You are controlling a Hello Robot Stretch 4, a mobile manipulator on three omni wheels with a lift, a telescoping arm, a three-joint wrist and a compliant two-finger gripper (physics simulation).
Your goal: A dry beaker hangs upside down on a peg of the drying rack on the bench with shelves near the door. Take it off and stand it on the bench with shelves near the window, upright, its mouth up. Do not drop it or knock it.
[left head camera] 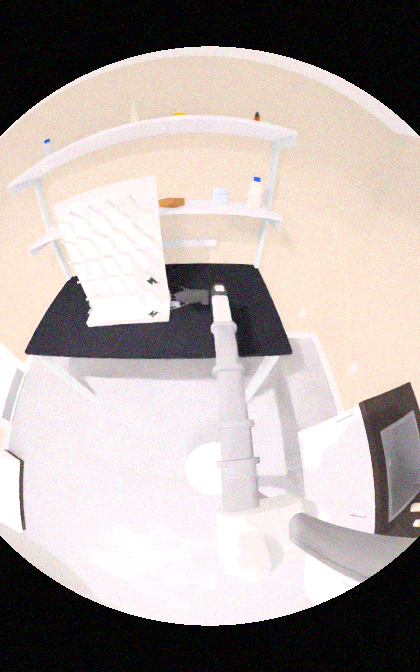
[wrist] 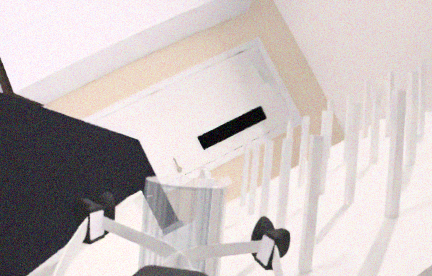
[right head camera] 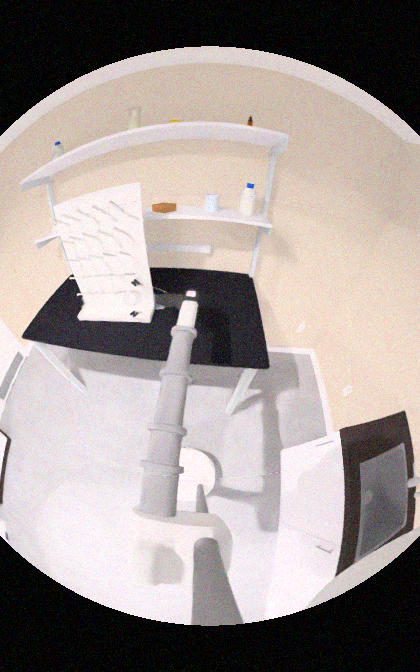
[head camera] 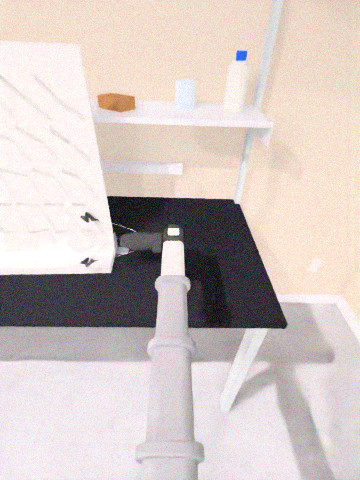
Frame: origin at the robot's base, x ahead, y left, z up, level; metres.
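Where they show: gripper, fingertip midpoint: [wrist: 184, 222] [head camera: 80, 239].
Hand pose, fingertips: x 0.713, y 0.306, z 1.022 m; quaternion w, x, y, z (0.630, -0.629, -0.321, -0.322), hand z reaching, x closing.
Things, the pixels of their top centre, and the offset from my fingertips. "pt": a spot on its surface instead. Level surfaces: height alone.
- clear beaker, middle of its top: [wrist: 236, 204] [head camera: 79, 226] dx +0.006, dy -0.007, dz +0.049 m
- black-topped bench, its level: dz -0.136 m
- shelf, its level: dz +0.321 m
- orange-brown object, surface spot: [head camera: 116, 102] pt dx +0.310, dy -0.104, dz +0.349 m
- pale blue container, surface spot: [head camera: 185, 94] pt dx +0.359, dy -0.338, dz +0.374 m
- white bottle, surface spot: [head camera: 237, 85] pt dx +0.370, dy -0.518, dz +0.405 m
The clear beaker [wrist: 200, 205] [head camera: 80, 239] [right head camera: 131, 298] is at the low right part of the white drying rack [head camera: 65, 65] [left head camera: 142, 187] [right head camera: 127, 195]. It is faint in the head view, and its peg cannot be made out. My gripper [head camera: 89, 240] [left head camera: 152, 297] [right head camera: 135, 298] [wrist: 184, 222] is open, with one fingertip on each side of the beaker. Gaps show between the pads and the glass in the wrist view. The rack stands on the black-topped bench [head camera: 250, 300] [left head camera: 265, 340] [right head camera: 250, 345]. I cannot make out the window bench.
Rack pegs [wrist: 311, 200] stand close beside the beaker and the right fingertip. A shelf [head camera: 220, 117] above the bench holds an orange-brown object [head camera: 116, 102], a pale blue container [head camera: 185, 94] and a white bottle [head camera: 237, 85]. A round white stool [right head camera: 197, 472] stands near my arm.
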